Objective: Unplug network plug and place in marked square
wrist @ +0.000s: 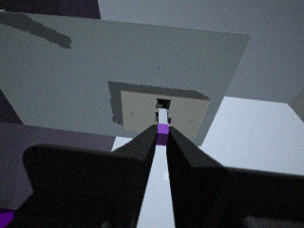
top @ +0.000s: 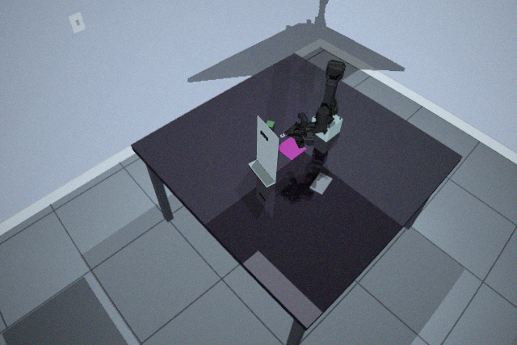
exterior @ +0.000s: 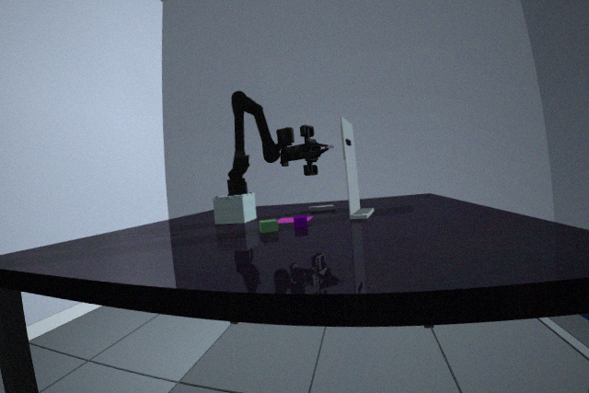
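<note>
My gripper tip is 140 mm past the magenta marked square, 30 mm to the left of it and 240 mm above it. From my gripper tip the other things lie so: white upright panel (70 mm ahead, 60 mm to the right, 100 mm below); then purple block (110 mm behind, 170 mm to the right, 230 mm below); then purple network plug (10 mm ahead).
</note>
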